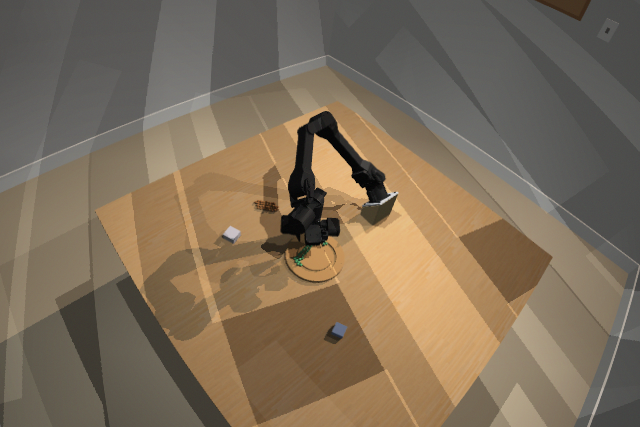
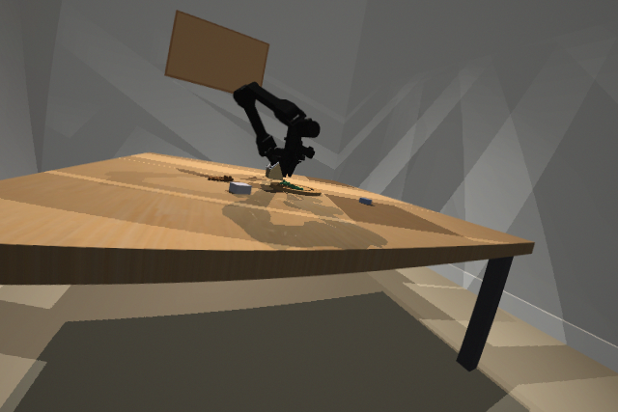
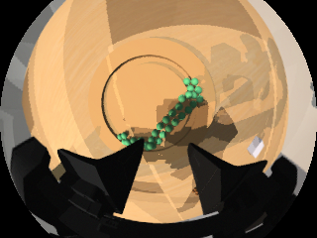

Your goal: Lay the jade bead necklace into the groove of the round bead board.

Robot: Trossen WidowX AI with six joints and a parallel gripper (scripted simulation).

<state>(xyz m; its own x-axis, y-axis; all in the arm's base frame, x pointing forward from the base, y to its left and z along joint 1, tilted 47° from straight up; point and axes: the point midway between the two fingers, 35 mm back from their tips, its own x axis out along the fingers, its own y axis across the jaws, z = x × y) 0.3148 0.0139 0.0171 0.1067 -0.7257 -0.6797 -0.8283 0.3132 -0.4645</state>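
Now: gripper tip 4 cm to the right of the round wooden bead board, 3 cm above it and 1 cm past it. From my gripper tip the other things lie so: blue block 30 cm to the left, 9 cm ahead, 4 cm below; then pale grey block 20 cm ahead, 17 cm to the right, 3 cm below.
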